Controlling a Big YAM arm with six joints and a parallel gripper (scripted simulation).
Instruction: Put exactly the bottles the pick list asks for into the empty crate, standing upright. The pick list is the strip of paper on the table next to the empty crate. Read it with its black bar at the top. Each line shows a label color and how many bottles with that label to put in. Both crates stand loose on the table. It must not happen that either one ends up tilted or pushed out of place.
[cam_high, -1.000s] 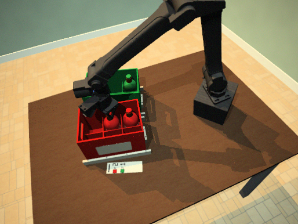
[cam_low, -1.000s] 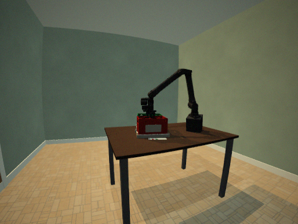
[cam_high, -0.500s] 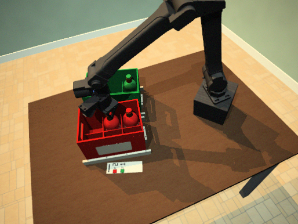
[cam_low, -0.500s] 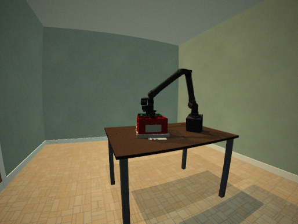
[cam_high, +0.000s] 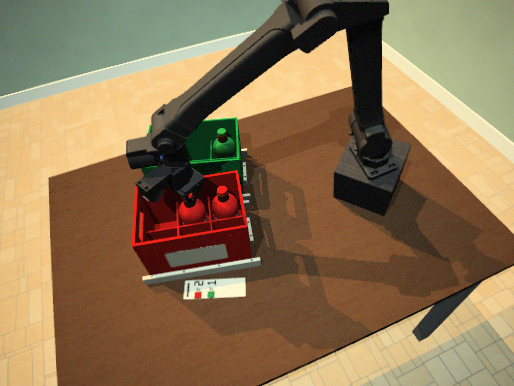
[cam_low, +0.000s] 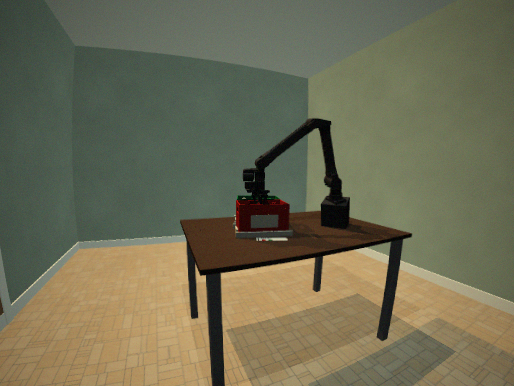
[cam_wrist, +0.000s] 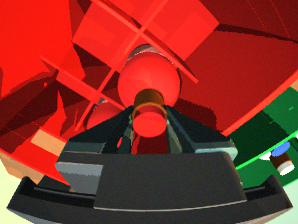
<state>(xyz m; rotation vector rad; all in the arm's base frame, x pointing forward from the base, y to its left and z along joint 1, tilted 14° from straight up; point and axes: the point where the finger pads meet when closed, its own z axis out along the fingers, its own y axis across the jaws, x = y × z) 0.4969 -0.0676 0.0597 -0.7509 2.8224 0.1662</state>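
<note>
Right now the red crate is 60 mm below my hand, 50 mm to the left of it and 10 mm ahead of it. The rest, counted from my hand: blue-capped bottle 160 mm to the right, 60 mm below, 50 mm ahead; then red bottle 90 mm behind, 60 mm below, 10 mm to the left; then green crate 180 mm to the right, 60 mm below, 50 mm behind.
</note>
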